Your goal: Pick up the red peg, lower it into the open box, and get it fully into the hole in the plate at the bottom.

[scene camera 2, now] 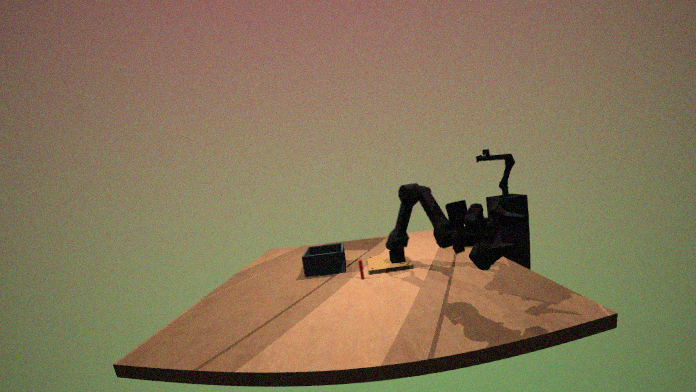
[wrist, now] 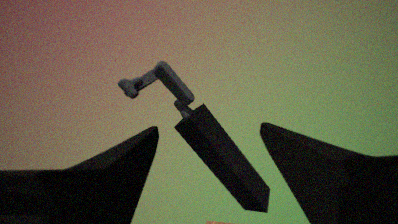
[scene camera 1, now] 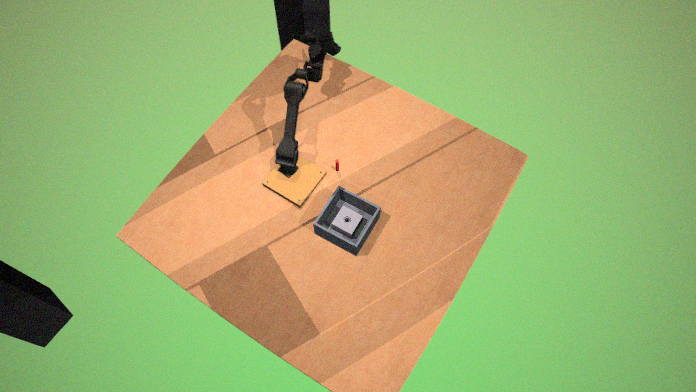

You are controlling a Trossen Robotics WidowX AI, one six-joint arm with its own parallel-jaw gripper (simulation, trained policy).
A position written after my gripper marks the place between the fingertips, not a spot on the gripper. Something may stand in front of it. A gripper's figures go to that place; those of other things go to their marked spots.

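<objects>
Grey box (scene camera 2: 326, 259), 115 cm from the lens. My gripper (scene camera 2: 521, 231), 65 cm from the lens.
</objects>
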